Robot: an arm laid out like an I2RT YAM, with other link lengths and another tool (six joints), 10 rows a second.
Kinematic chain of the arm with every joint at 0, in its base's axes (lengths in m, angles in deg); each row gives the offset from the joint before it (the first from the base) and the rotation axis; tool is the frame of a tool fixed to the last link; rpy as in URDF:
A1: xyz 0 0 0.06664 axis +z
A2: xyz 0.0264 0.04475 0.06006 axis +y
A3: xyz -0.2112 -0.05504 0 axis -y
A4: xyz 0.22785 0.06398 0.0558 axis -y
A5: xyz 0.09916 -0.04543 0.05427 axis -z
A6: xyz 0.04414 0 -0.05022 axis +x
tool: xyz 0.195 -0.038 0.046 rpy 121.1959 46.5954 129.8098
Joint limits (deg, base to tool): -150..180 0..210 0..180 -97..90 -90..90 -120..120
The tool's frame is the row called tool.
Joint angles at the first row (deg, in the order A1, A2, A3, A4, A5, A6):
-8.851 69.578 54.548 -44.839 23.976 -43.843
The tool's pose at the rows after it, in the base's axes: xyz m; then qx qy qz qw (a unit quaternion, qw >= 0):
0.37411 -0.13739 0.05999 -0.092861 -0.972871 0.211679 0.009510
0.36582 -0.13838 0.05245 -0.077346 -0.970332 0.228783 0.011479
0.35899 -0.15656 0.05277 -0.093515 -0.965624 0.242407 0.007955
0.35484 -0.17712 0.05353 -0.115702 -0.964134 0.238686 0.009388
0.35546 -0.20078 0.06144 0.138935 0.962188 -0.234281 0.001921
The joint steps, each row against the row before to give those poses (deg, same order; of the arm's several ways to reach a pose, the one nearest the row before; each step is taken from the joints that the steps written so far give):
-0.006 -2.104 -3.302 -0.095 -1.294 -1.775
-0.274 -2.953 -4.294 2.019 0.823 -2.924
-2.559 -1.845 -2.666 2.468 0.909 -1.634
-3.904 0.575 0.224 1.160 -1.130 -1.024
-4.548 0.651 0.727 2.280 -1.940 -1.546

